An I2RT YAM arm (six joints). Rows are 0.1 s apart.
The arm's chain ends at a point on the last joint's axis. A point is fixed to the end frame.
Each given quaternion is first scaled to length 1.
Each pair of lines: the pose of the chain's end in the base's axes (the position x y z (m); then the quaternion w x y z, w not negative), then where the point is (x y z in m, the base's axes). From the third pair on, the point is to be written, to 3 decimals.
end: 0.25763, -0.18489, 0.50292, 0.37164, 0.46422, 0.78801, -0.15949
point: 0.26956 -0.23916 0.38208
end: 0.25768, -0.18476, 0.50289, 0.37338, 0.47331, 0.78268, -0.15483
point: 0.27048 -0.23792 0.38165
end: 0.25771, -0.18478, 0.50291, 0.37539, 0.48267, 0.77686, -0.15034
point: 0.271 -0.237 0.381
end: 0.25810, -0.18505, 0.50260, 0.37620, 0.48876, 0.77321, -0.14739
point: 0.272 -0.236 0.381
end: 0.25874, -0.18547, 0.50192, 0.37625, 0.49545, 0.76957, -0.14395
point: 0.273 -0.236 0.380
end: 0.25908, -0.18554, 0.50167, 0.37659, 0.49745, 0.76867, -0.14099
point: 0.274 -0.235 0.379
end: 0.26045, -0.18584, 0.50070, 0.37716, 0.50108, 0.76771, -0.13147
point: 0.277 -0.234 0.378
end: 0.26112, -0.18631, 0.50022, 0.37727, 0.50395, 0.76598, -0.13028
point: 0.278 -0.234 0.377
